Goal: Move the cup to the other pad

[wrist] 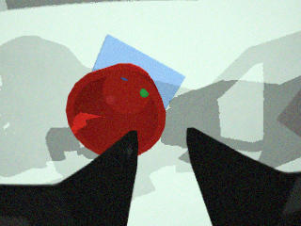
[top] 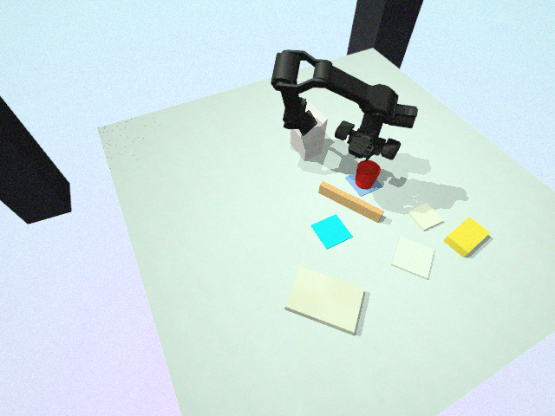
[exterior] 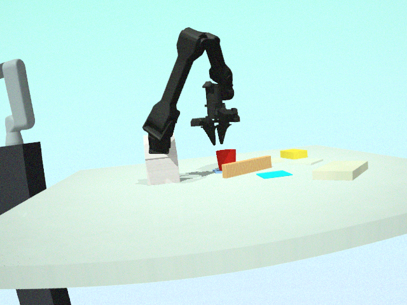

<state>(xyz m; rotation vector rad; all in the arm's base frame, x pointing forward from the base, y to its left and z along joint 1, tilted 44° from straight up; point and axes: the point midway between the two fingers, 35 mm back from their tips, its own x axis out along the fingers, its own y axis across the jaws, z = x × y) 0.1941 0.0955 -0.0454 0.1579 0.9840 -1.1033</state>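
Right now my gripper tip is 6 cm above the red cup, 3 cm short of it and 2 cm to the right of it. From my gripper tip the other things lie so: teal pad: 17 cm to the right, 15 cm ahead, 11 cm below; then blue pad: 11 cm below, 2 cm to the left, 2 cm ahead; then wooden block: 9 cm below, 9 cm ahead, 8 cm to the right.
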